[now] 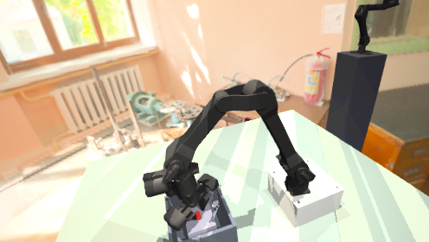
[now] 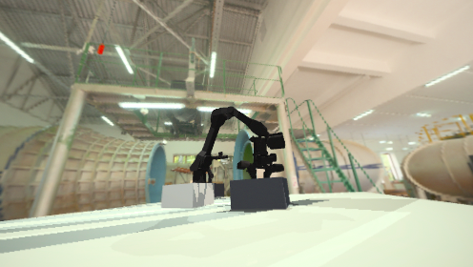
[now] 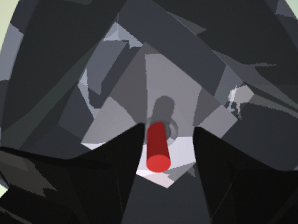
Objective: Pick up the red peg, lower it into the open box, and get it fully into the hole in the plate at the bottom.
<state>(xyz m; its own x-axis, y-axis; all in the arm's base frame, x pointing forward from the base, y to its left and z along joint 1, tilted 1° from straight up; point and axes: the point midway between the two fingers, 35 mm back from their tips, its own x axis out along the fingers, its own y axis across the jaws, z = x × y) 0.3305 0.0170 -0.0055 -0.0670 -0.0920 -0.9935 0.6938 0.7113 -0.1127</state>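
The red peg lies 2 cm below my gripper tip and 1 cm to the left of it. The rest, counted from my gripper tip: dark grey box 4 cm below, 1 cm to the left; then plate 2 cm below, 1 cm to the left.
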